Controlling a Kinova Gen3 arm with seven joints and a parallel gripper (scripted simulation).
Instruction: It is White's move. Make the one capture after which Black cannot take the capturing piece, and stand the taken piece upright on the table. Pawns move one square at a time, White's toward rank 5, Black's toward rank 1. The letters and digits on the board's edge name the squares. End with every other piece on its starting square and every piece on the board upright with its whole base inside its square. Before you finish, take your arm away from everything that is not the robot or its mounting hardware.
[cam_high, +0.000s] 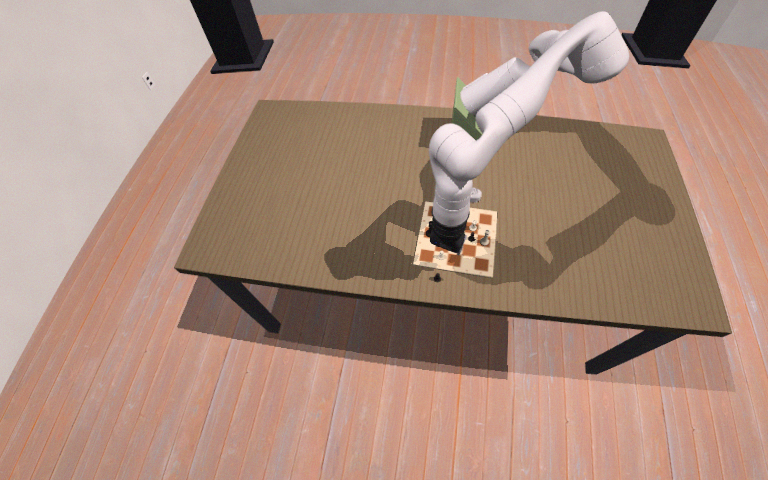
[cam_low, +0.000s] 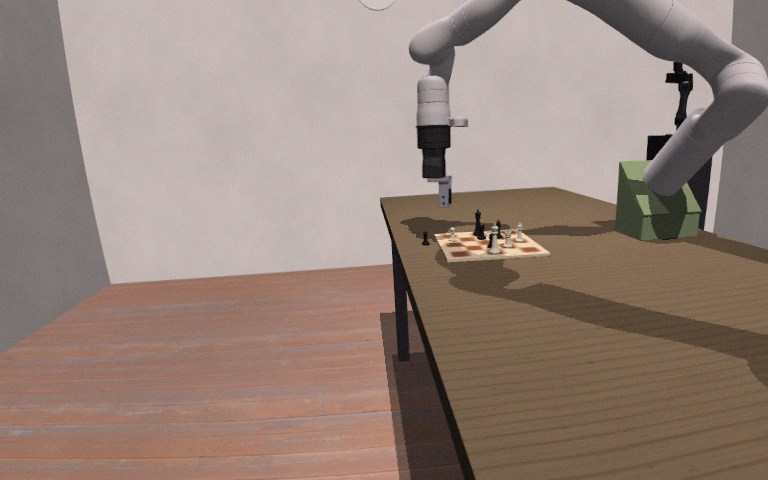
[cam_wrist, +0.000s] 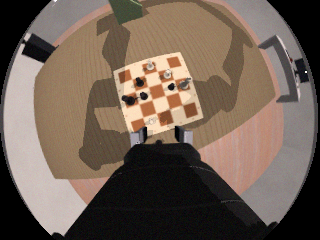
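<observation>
Right now my hand is 11 cm to the right of the tall white piece, 8 cm above it and 7 cm past it. Also, from my hand: chessboard 11 cm below, 9 cm behind, 3 cm to the left; white pawn 9 cm below, 2 cm behind, 1 cm to the right.
</observation>
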